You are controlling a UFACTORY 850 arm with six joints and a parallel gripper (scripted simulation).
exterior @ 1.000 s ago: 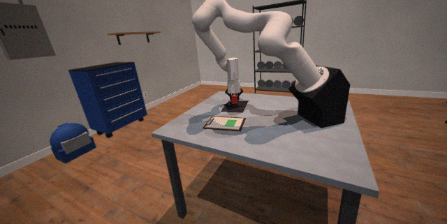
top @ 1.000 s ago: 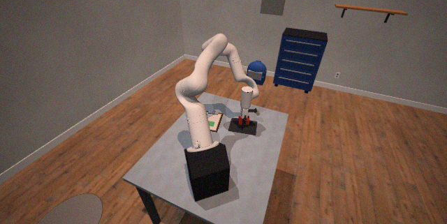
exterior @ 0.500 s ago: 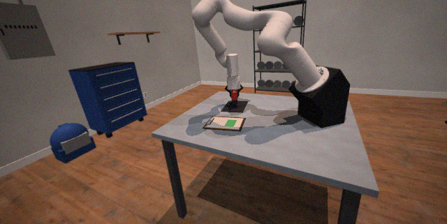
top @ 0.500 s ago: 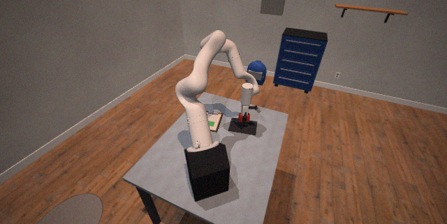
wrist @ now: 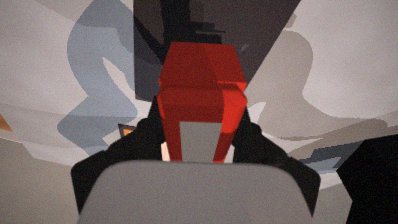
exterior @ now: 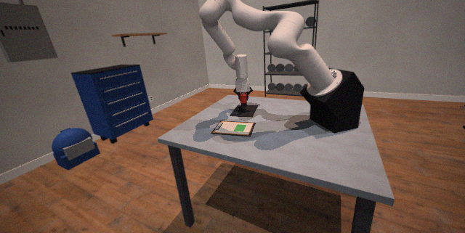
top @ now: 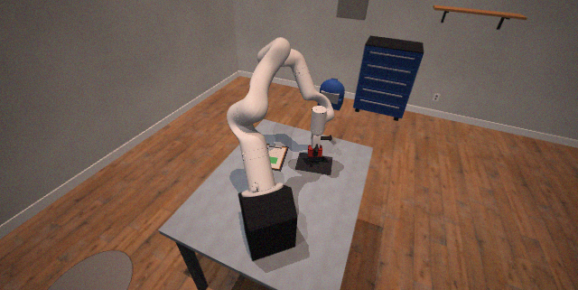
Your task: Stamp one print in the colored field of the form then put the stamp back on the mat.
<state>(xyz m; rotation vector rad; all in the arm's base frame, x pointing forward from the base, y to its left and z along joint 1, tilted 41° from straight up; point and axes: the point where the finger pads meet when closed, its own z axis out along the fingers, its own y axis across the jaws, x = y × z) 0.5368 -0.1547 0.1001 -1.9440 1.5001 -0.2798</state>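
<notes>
Now: the mat 110 mm below my hand and 10 mm to the right of it. From my hand the other things lie so: clipboard (290 mm to the left, 100 mm below, 20 mm behind); stamp base (50 mm below); red stamp (20 mm below).
</notes>
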